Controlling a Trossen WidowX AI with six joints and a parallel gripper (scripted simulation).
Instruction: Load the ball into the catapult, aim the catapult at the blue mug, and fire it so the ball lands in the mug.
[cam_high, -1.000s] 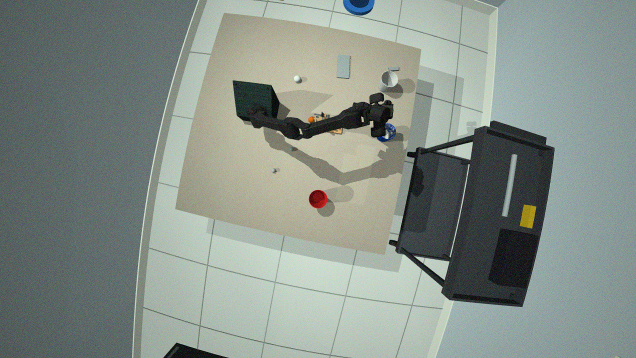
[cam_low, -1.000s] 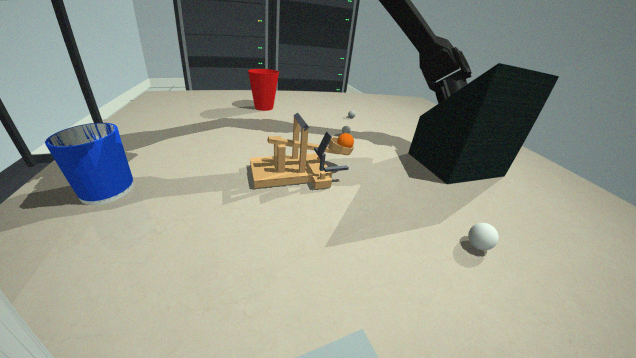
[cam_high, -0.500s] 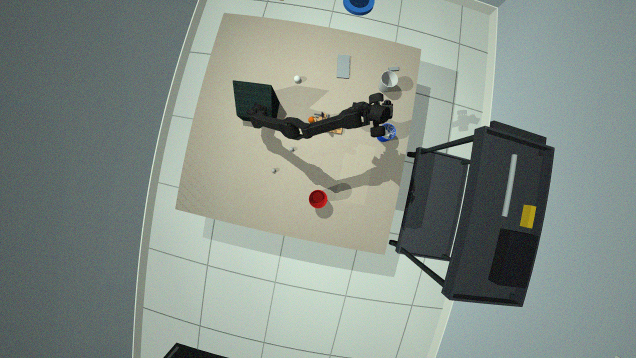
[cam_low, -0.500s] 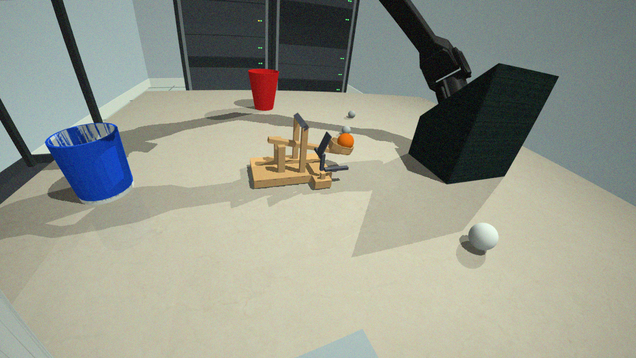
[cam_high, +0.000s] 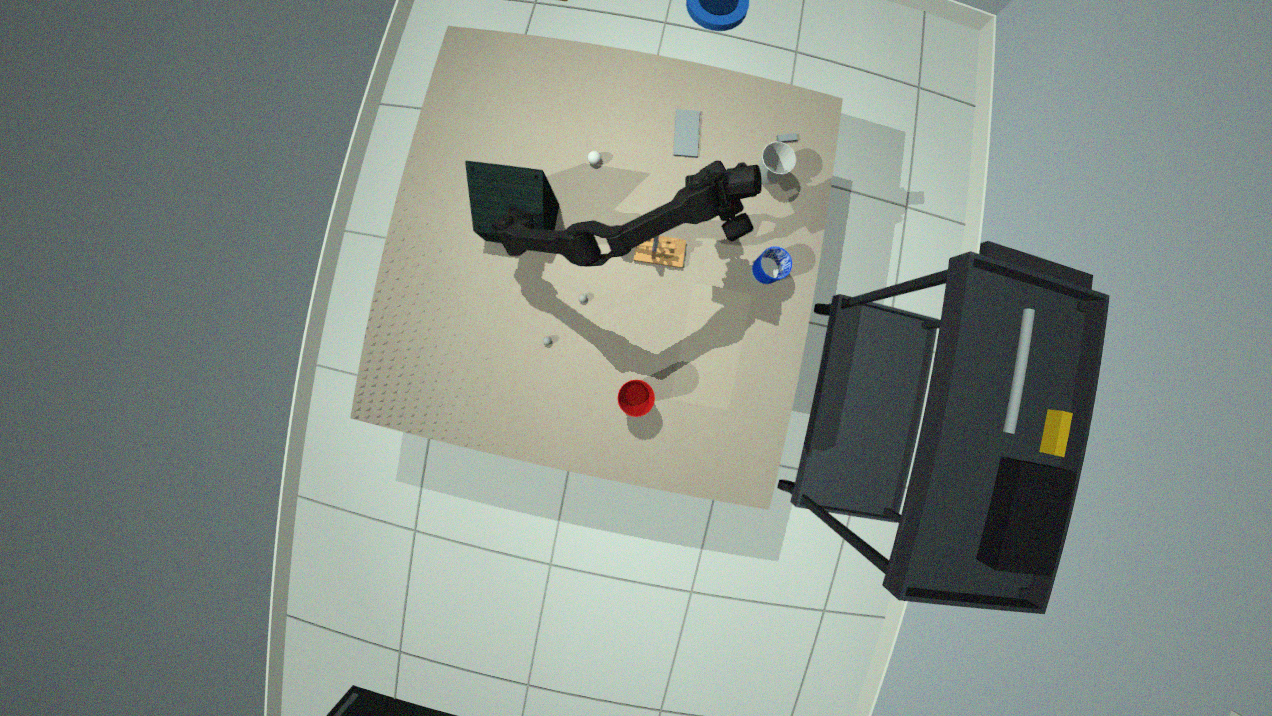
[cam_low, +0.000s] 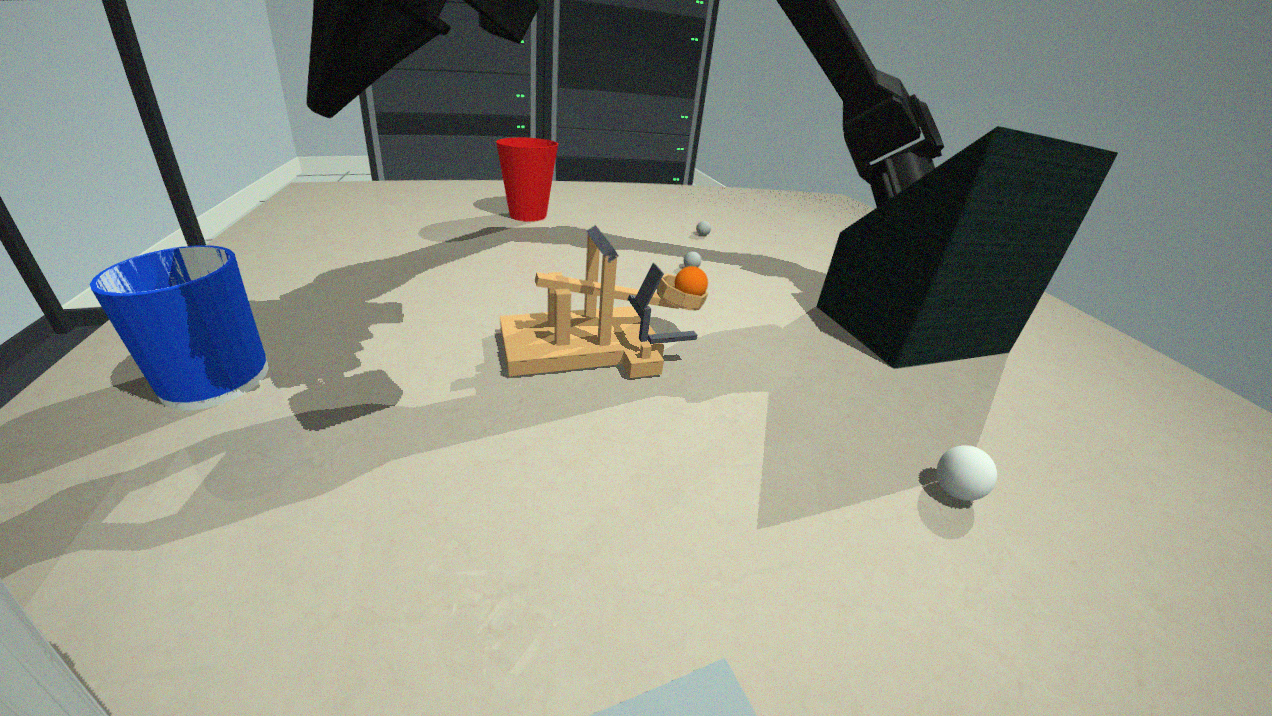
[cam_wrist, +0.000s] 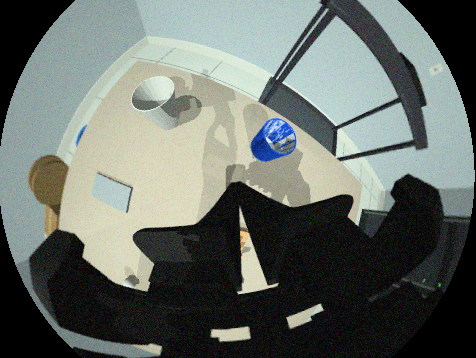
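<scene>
The orange ball is 250 mm behind my gripper tip, 150 mm below it and 130 mm to the right of it. From my gripper tip the other things lie so: wooden catapult 190 mm behind, 160 mm below, 100 mm to the right; then blue mug 180 mm below, 160 mm ahead, 50 mm to the right; then white mug 230 mm to the left, 180 mm below, 80 mm ahead.
</scene>
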